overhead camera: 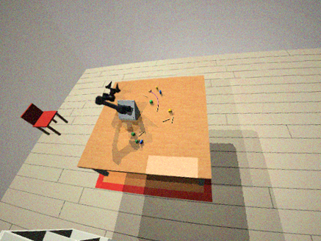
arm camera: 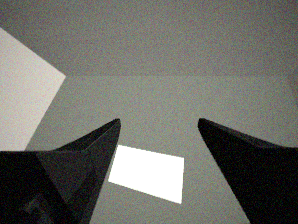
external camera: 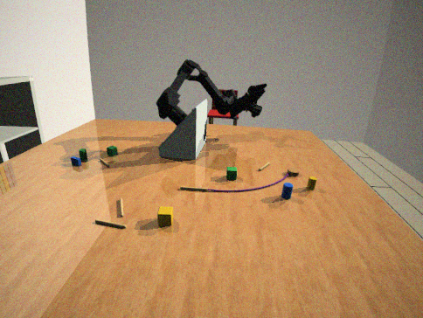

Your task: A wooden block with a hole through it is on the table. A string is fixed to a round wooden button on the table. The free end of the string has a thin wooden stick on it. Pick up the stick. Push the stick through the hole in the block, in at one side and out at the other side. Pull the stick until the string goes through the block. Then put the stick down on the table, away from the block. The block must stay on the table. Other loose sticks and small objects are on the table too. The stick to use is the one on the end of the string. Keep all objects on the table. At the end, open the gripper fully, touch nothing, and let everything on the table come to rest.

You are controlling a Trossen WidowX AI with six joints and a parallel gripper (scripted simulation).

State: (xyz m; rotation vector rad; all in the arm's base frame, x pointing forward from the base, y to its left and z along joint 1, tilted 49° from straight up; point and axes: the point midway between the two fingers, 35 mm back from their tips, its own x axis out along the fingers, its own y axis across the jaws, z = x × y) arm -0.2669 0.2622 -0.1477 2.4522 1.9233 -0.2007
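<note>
Now: the green block 44 cm ahead of my gripper tip, 23 cm below it and 10 cm to the right of it. The rest, counted from my gripper tip: yellow cylinder: 46 cm ahead, 23 cm below, 15 cm to the left; round wooden button: 37 cm ahead, 24 cm below, 11 cm to the left; blue cylinder: 53 cm ahead, 23 cm below, 6 cm to the left.
</note>
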